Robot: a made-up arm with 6 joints.
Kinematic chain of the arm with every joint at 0, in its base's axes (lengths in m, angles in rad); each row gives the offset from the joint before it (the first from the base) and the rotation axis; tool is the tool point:
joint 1: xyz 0 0 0.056 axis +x
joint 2: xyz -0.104 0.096 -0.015 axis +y
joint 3: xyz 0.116 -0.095 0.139 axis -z
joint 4: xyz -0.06 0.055 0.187 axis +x
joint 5: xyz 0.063 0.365 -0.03 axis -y
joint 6: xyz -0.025 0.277 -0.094 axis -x
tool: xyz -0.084 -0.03 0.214
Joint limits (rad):
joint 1: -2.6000..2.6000
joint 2: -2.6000..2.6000
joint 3: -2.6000..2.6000
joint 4: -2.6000..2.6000
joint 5: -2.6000..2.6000
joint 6: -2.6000..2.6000
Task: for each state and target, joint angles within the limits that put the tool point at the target. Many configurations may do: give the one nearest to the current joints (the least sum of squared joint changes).
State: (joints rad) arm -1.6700 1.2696 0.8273 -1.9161 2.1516 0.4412
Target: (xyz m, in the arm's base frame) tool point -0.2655 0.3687 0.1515
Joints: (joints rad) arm -1.8807 1.4402 1.0783 -2.2231 2.0926 0.3895
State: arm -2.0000 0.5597 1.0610 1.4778 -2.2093 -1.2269
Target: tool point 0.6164 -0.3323 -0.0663
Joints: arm -1.8263 1.3913 0.8210 0.6861 -2.2295 -1.1302
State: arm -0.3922 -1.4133 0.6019 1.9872 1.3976 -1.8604
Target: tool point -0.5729 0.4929 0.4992
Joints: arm -0.7409 -0.9421 0.5167 1.7598 1.3856 -1.5595
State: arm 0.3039 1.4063 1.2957 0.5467 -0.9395 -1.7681
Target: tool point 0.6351 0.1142 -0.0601
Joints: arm 0.2207 0.8294 1.7012 0.3402 -0.9176 -1.4785
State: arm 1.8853 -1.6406 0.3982 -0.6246 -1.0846 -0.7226
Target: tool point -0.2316 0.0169 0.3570
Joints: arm 1.9993 -1.0172 -0.5572 -0.7785 -0.9374 -1.2475
